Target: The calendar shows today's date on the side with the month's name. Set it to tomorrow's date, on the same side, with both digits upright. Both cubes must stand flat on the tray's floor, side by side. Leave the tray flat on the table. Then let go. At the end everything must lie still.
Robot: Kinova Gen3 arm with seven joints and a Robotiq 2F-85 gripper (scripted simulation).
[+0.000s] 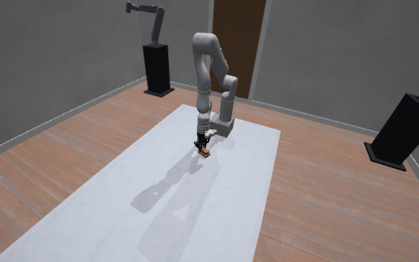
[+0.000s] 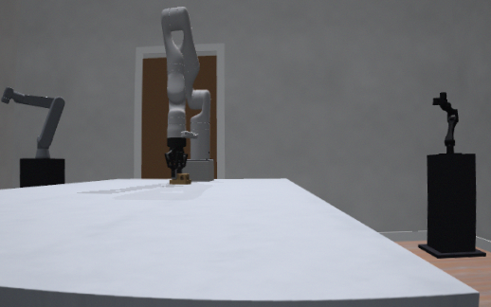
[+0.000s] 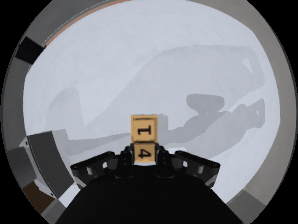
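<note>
My hand is 1 cm above the wooden digit cube. The rest, counted from my hand: wooden calendar tray: 3 cm below, 2 cm to the left.
</note>
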